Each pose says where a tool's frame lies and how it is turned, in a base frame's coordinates. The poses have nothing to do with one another.
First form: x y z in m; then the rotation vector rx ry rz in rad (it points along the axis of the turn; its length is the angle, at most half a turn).
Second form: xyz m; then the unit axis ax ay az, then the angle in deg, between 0 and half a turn. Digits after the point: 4 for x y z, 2 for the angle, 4 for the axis.
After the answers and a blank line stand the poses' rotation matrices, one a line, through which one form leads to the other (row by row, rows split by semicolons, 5 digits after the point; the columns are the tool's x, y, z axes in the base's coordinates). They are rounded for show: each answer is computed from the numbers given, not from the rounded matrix.
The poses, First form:
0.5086 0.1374 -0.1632 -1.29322 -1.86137 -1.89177
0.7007 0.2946 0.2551 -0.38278 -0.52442 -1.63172
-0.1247 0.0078 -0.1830 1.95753 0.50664 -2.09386
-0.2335 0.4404 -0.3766 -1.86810 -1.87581 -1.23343
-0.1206 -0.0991 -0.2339 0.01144 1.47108 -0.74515
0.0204 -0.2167 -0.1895 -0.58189 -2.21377 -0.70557
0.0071 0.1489 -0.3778 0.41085 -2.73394 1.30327
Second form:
0.5086 0.1374 -0.1632 -0.4380 -0.6305 -0.6408 169.15
0.7007 0.2946 0.2551 -0.2180 -0.2986 -0.9291 100.62
-0.1247 0.0078 -0.1830 0.6725 0.1741 -0.7193 166.78
-0.2335 0.4404 -0.3766 -0.6396 -0.6423 -0.4223 167.34
-0.1206 -0.0991 -0.2339 0.0069 0.8921 -0.4519 94.49
0.0204 -0.2167 -0.1895 -0.2429 -0.9242 -0.2946 137.24
0.0071 0.1489 -0.3778 0.1344 -0.8945 0.4264 175.12

-0.60180 0.66802 0.43771; 0.42684 -0.19421 0.88323; 0.67502 0.71836 -0.16826
-0.12803 0.99032 -0.05366; -0.83615 -0.07868 0.54283; 0.53335 0.11436 0.83813
-0.08096 0.39554 -0.91488; 0.06646 -0.91370 -0.40091; -0.99450 -0.09327 0.04769
-0.16737 0.90422 0.39290; 0.71906 -0.16068 0.67611; 0.67449 0.39568 -0.62330
-0.07815 0.45715 0.88595; -0.44380 0.77980 -0.44152; -0.89271 -0.42769 0.14194
-0.63183 0.58938 -0.50342; 0.18937 0.74718 0.63708; 0.75162 0.30719 -0.58370
-0.96030 -0.27631 0.03834; -0.20377 0.60095 -0.77288; 0.19052 -0.75001 -0.63339

